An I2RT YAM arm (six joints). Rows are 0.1 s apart.
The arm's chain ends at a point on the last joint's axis. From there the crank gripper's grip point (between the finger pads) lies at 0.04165 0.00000 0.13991 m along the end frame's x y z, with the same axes.
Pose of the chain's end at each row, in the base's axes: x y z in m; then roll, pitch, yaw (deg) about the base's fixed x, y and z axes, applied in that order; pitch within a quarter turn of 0, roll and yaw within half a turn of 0:
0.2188, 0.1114, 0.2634, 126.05, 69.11, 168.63
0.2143, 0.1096, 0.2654, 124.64, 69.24, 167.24
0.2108, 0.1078, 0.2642, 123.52, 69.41, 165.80
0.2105, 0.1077, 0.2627, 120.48, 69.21, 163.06
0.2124, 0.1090, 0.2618, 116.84, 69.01, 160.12
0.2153, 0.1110, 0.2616, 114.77, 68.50, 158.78
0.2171, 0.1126, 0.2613, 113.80, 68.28, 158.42
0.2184, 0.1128, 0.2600, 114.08, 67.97, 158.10
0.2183, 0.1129, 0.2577, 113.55, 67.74, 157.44
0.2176, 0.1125, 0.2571, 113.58, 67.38, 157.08
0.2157, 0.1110, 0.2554, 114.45, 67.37, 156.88
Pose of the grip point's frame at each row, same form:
0.3020, 0.2101, 0.1951, 126.05, 69.11, 168.63
0.2979, 0.2087, 0.1983, 124.64, 69.24, 167.24
0.2953, 0.2067, 0.1980, 123.52, 69.41, 165.80
0.2950, 0.2080, 0.1986, 120.48, 69.21, 163.06
0.2963, 0.2114, 0.2003, 116.84, 69.01, 160.12
0.2979, 0.2152, 0.2014, 114.77, 68.50, 158.78
0.2986, 0.2180, 0.2017, 113.80, 68.28, 158.42
0.3006, 0.2174, 0.2000, 114.08, 67.97, 158.10
0.3007, 0.2175, 0.1980, 113.55, 67.74, 157.44
0.3004, 0.2167, 0.1971, 113.58, 67.38, 157.08
0.3001, 0.2134, 0.1947, 114.45, 67.37, 156.88

